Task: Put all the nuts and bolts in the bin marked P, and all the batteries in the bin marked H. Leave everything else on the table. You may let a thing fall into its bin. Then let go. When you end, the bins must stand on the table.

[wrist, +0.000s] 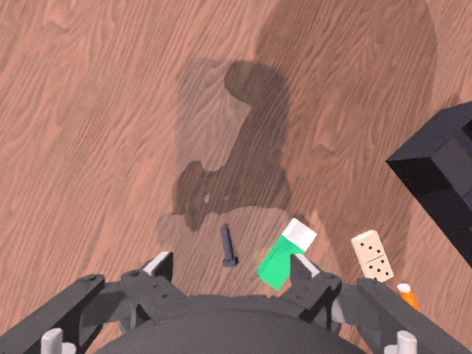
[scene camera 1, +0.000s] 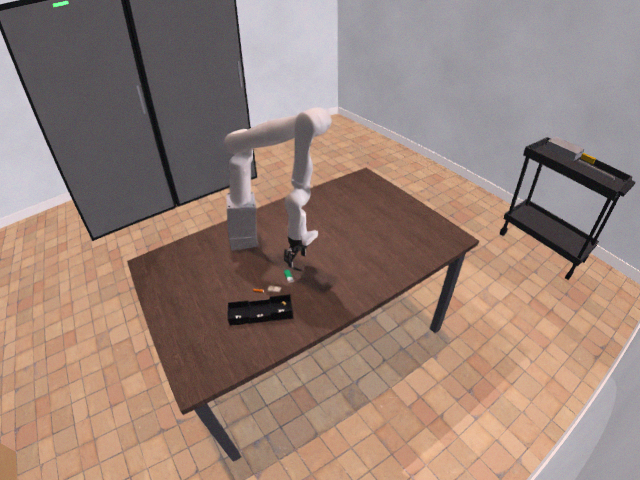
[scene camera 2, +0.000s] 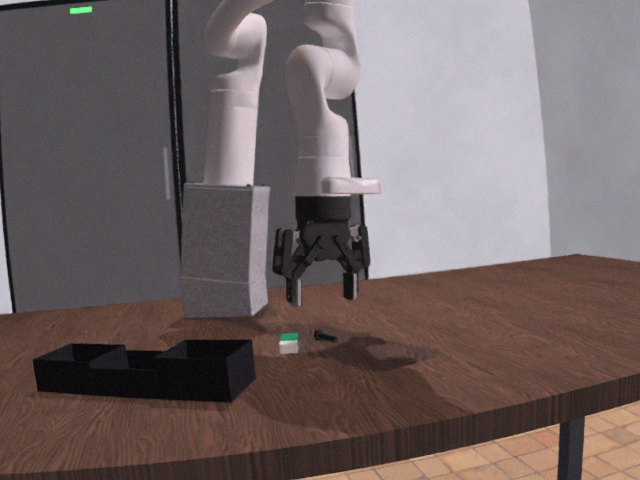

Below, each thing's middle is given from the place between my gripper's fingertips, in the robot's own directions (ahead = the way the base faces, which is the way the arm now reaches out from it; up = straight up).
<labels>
The eraser [wrist: 275, 268] lies 60 mm to the right of my hand and 50 mm below it. Also, from my hand: three joined black bins [scene camera 2: 194, 370] 270 mm to the right, 90 mm ahead, 30 mm below; then white domino [wrist: 368, 248] 150 mm to the right, 50 mm below, 20 mm ahead.
</labels>
